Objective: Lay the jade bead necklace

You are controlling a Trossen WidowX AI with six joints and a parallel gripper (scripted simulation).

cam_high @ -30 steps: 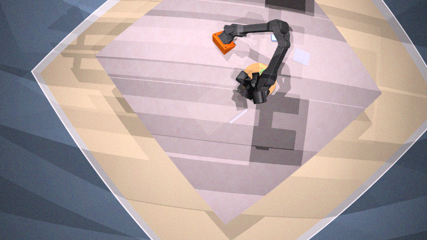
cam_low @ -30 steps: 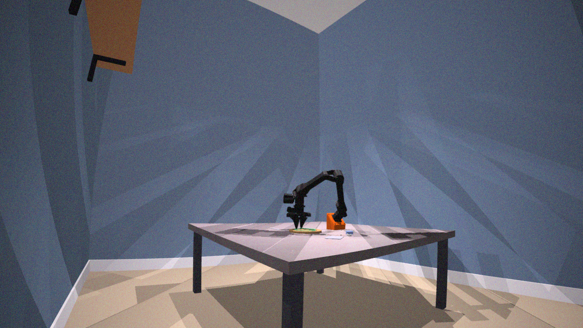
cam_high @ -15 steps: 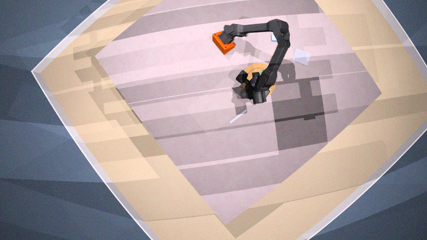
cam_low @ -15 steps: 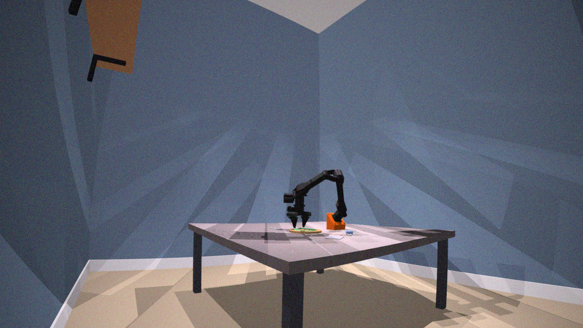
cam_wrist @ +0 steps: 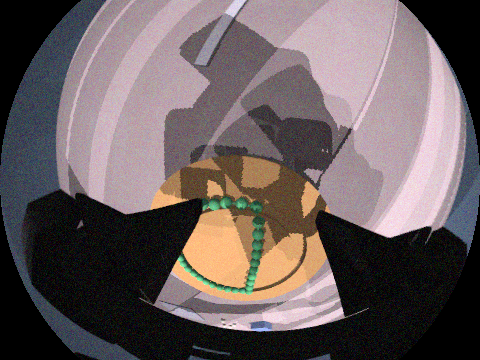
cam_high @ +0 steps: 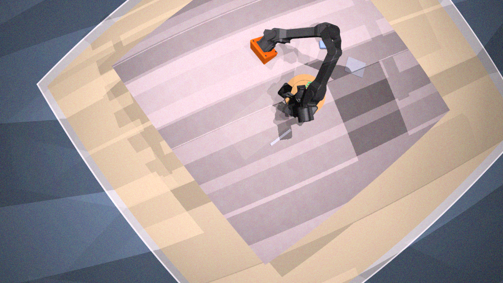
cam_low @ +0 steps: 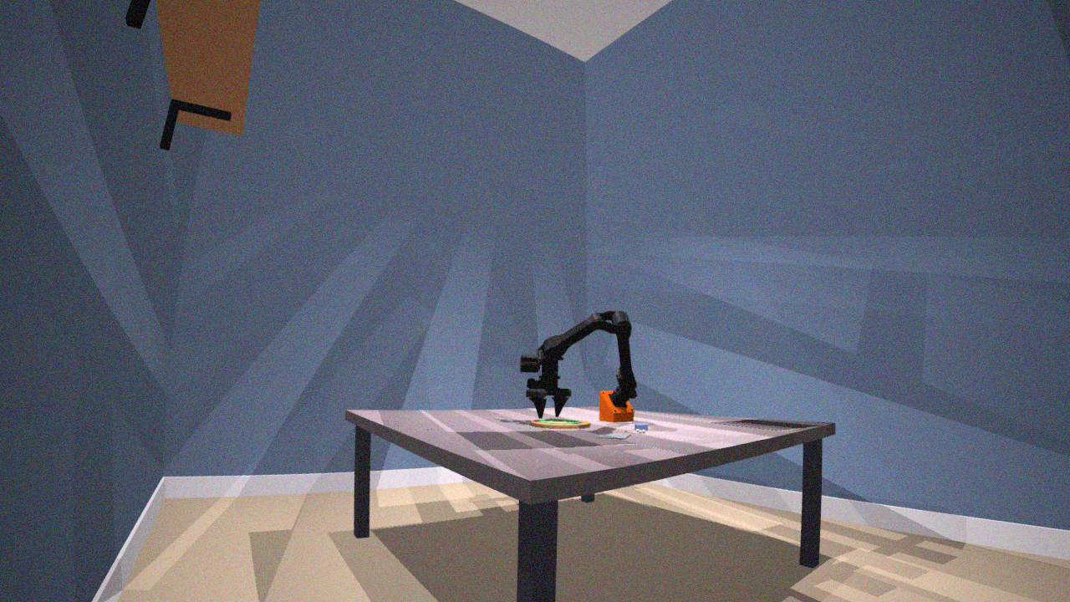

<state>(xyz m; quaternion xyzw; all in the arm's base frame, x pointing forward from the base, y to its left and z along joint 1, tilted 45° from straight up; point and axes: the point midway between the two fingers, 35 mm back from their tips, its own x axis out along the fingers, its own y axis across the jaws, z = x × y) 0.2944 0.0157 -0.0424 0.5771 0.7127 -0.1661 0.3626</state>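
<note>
Right now my gripper tip is 6 cm to the right of the round tan bead board, 1 cm past it and 1 cm above it. Round my gripper tip: white strip (15 cm to the right, 10 cm ahead, 2 cm below); then pale square sheet (37 cm to the left, 2 cm below, 2 cm ahead); then blue cube (29 cm to the left, 16 cm behind, 1 cm below).
</note>
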